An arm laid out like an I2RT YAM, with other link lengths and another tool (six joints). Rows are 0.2 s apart.
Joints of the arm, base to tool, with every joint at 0 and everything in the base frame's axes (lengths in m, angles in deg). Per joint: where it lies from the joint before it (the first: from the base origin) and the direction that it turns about. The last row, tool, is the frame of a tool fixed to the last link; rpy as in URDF.
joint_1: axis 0 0 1 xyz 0 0 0.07
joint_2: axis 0 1 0 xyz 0.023 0.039 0.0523
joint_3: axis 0 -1 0 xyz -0.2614 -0.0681 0
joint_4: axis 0 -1 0 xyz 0.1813 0.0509 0.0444
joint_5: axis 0 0 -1 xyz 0.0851 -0.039 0.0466
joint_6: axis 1 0 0 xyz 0.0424 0 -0.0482
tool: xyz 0.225 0.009 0.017 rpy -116.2 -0.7 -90
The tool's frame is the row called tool.
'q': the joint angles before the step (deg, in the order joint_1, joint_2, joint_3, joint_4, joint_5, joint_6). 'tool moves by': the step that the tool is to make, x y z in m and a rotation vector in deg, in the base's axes. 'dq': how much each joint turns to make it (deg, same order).
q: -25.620 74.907 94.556 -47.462 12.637 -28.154
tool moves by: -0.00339 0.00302 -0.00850 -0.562 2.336 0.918
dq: 0.173 -0.036 -0.016 -1.506 0.070 -1.728
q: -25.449 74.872 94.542 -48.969 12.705 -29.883
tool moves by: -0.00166 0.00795 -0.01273 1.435 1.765 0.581
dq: 0.914 0.161 -0.041 -2.149 0.005 0.663
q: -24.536 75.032 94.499 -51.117 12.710 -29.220
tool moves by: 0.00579 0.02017 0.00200 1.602 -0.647 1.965
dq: 2.850 -0.337 1.298 -2.102 -0.161 1.982
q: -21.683 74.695 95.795 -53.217 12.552 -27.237
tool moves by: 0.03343 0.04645 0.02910 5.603 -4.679 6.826
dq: 3.757 3.767 10.040 -4.478 -6.184 4.324
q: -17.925 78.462 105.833 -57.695 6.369 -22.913
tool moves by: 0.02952 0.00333 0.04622 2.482 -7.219 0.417
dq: 0.436 4.548 8.857 1.438 -2.085 4.071
